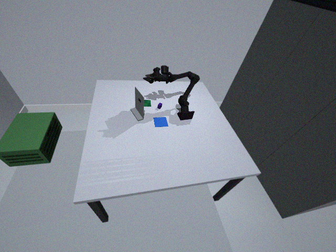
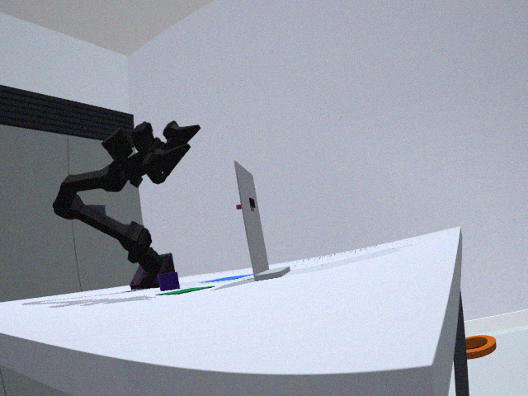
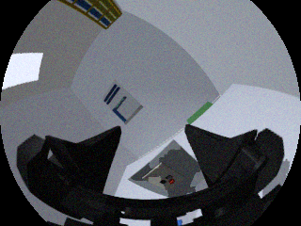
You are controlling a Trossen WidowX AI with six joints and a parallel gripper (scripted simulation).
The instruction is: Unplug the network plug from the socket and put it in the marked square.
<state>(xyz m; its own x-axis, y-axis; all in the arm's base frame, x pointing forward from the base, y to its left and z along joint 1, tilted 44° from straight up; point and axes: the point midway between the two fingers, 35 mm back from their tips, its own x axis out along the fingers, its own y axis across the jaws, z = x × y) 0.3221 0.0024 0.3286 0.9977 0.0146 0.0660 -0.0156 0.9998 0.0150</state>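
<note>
Now: the network plug 160 mm below my gripper tip, 90 mm to the left of it and 50 mm ahead of it. Round my gripper tip: grey panel 210 mm below, 100 mm to the left, 70 mm ahead; then blue marked square 320 mm below, 240 mm to the left, 100 mm behind.
</note>
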